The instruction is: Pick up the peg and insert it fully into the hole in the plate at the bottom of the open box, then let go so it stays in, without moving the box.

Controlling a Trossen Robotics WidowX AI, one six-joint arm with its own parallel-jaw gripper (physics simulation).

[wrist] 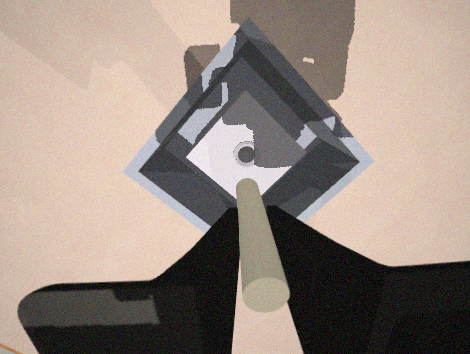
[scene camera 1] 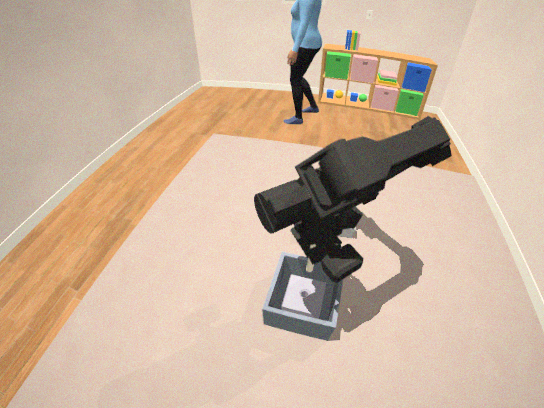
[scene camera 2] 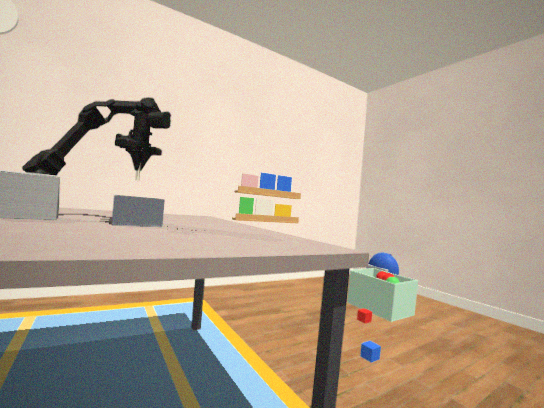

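Where they show: gripper, between the fingertips: (wrist: 252,215) (scene camera 1: 311,260) (scene camera 2: 137,170); arm's base, origin of its link: (scene camera 2: 36,188).
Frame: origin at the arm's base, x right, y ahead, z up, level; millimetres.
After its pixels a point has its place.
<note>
The beige peg (scene camera 1: 309,267) {x 82, y 304, z 77 mm} (scene camera 2: 138,174) {x 88, y 298, z 80 mm} (wrist: 256,235) {x 76, y 292, z 119 mm} is held between the fingers of my gripper (scene camera 1: 312,257) {x 80, y 297, z 93 mm} (scene camera 2: 139,168) {x 80, y 297, z 93 mm} (wrist: 252,215) {x 80, y 297, z 93 mm}, which is shut on it. The peg points down, its lower end above the rim height of the grey open box (scene camera 1: 299,322) {x 86, y 387, z -21 mm} (scene camera 2: 138,211) {x 160, y 294, z -49 mm} (wrist: 162,198) {x 152, y 259, z -1 mm} in scene camera 2. The white plate (scene camera 1: 294,301) {x 103, y 329, z -41 mm} (wrist: 212,155) {x 102, y 278, z -41 mm} lies on the box bottom, partly in shadow. Its round hole (scene camera 1: 304,294) {x 80, y 298, z -60 mm} (wrist: 245,154) is visible and empty. In the wrist view the peg's lower end shows just below the hole, over the plate. The fingers hide the box's near corner there.
A light grey object (scene camera 1: 348,233) {x -39, y 67, z -78 mm} shows partly behind the gripper. The arm's grey base block (scene camera 2: 30,195) {x 52, y -9, z -24 mm} stands on the table (scene camera 2: 200,267) {x 682, y 302, z -117 mm} to the left of the box in scene camera 2. A person (scene camera 1: 306,30) and a cube shelf (scene camera 1: 322,75) are in the background.
</note>
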